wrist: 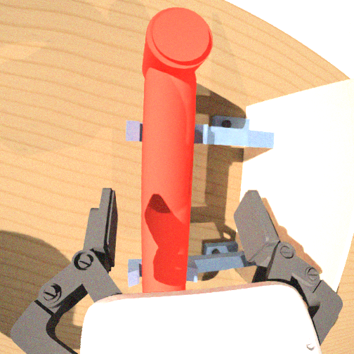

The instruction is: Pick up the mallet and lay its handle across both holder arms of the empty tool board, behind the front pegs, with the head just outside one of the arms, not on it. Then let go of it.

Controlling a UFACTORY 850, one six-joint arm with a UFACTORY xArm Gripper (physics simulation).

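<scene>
The red mallet [168, 170] lies across two blue-grey holder arms, an upper one [225, 135] and a lower one [217, 262]. Its head [180, 37] is at the top of the view, beyond the upper arm and apart from it. The handle passes just to the right of the small pegs at the arms' left ends, the upper peg [133, 130] and the lower peg [134, 272]. My gripper [180, 202] is open, with one finger to each side of the handle and a gap on both sides. The handle's lower end is hidden behind the gripper's body.
A pale panel [305, 175] stands on the right, and the arms reach toward it. Small blue plates with dark holes, an upper one [240, 122] and a lower one [231, 246], sit beside the arms. A wood-grained surface [60, 150] spreads behind, with dark shadows on it.
</scene>
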